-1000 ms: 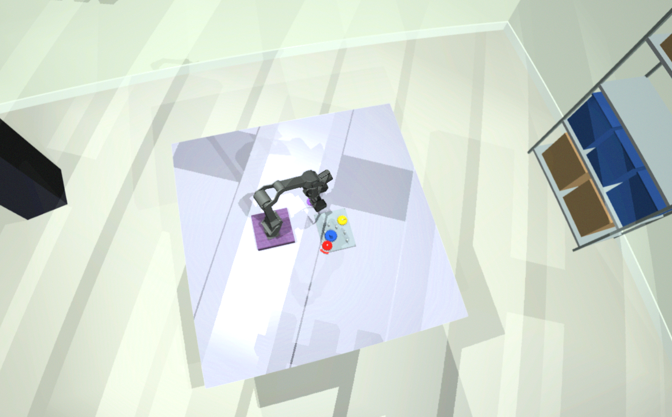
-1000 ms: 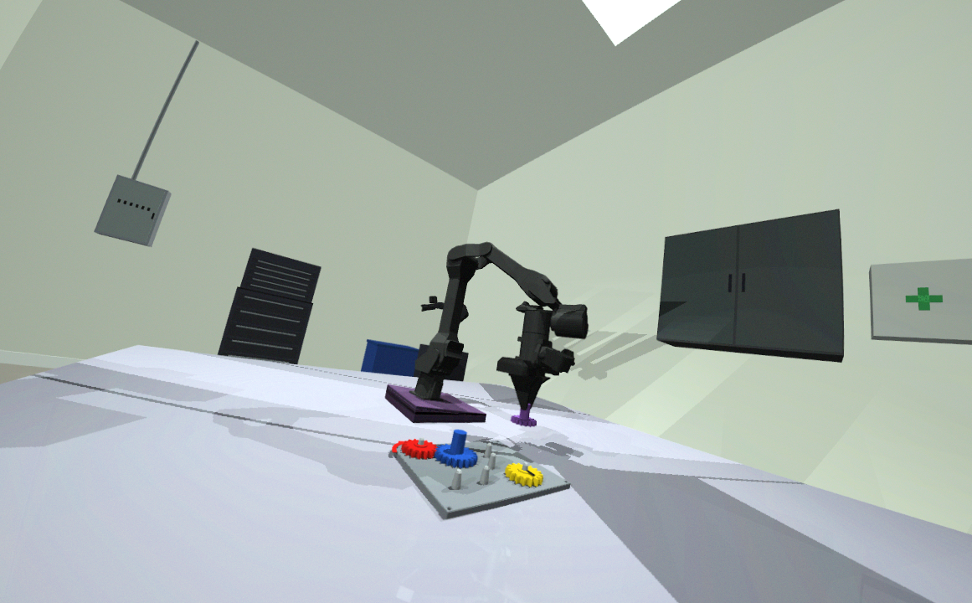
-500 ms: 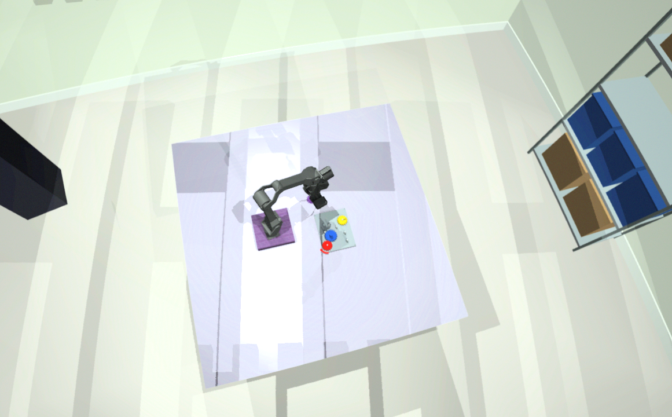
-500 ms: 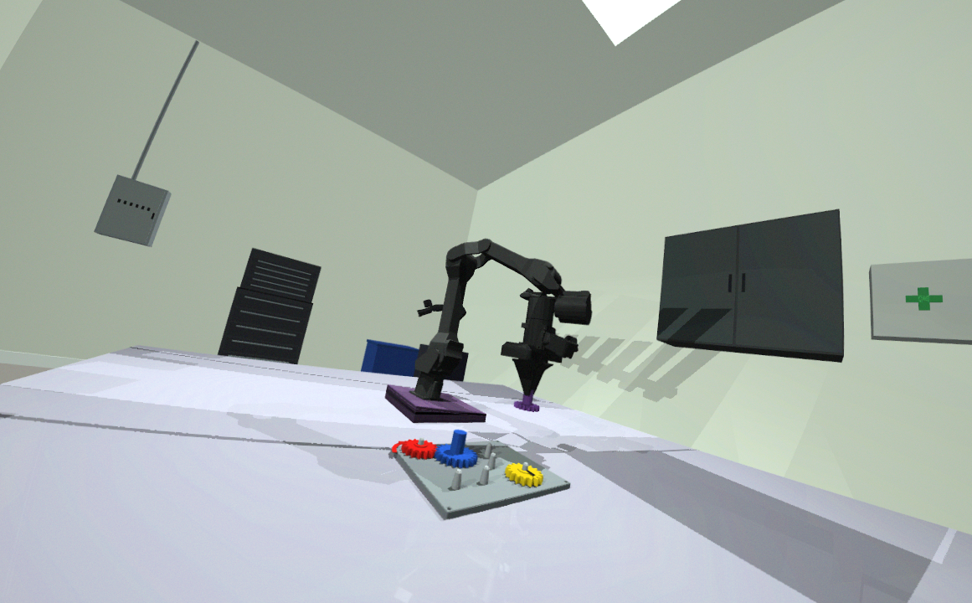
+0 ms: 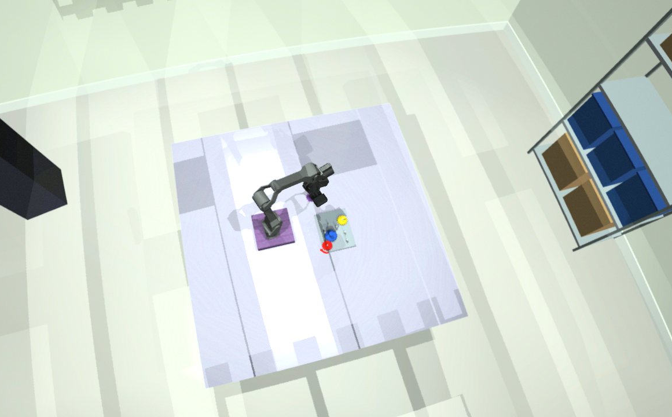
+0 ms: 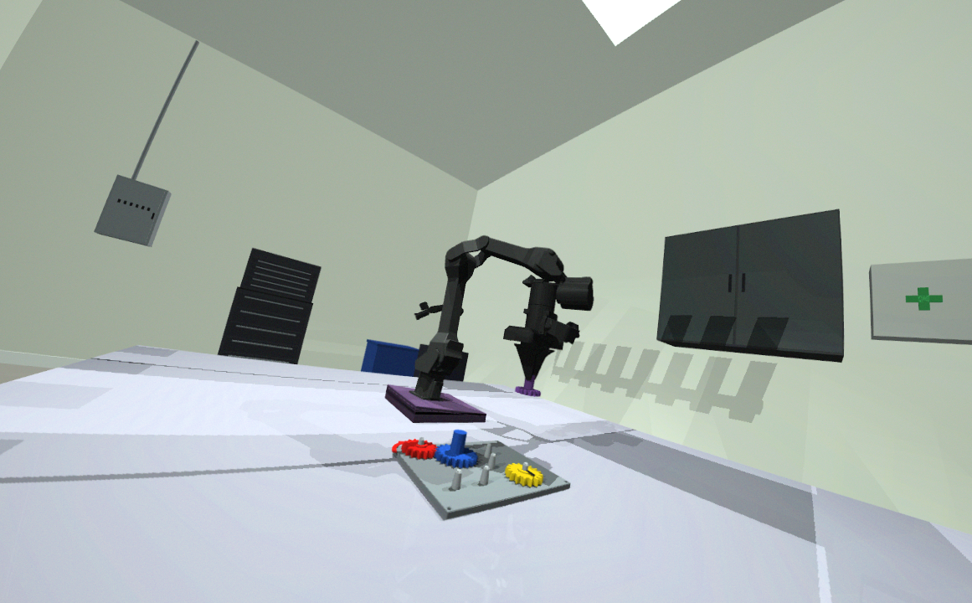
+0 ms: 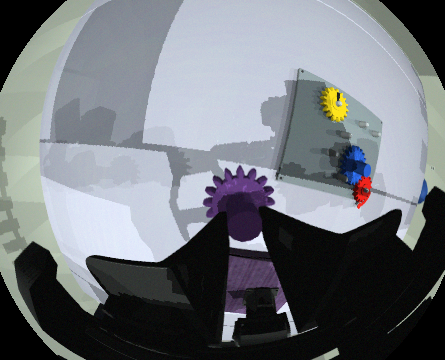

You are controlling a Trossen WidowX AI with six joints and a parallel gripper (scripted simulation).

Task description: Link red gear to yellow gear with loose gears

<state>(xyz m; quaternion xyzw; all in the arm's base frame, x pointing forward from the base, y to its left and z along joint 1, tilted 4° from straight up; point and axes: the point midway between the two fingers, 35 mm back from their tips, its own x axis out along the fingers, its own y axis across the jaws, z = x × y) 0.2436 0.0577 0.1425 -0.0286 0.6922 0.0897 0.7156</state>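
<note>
Right now the yellow gear is 110 mm ahead of my gripper tip, 150 mm to the right of it and 110 mm below it. The rest, counted from my gripper tip: red gear: 20 mm behind, 240 mm to the right, 110 mm below; purple gear: 10 mm below; blue gear: 20 mm ahead, 200 mm to the right, 100 mm below.
</note>
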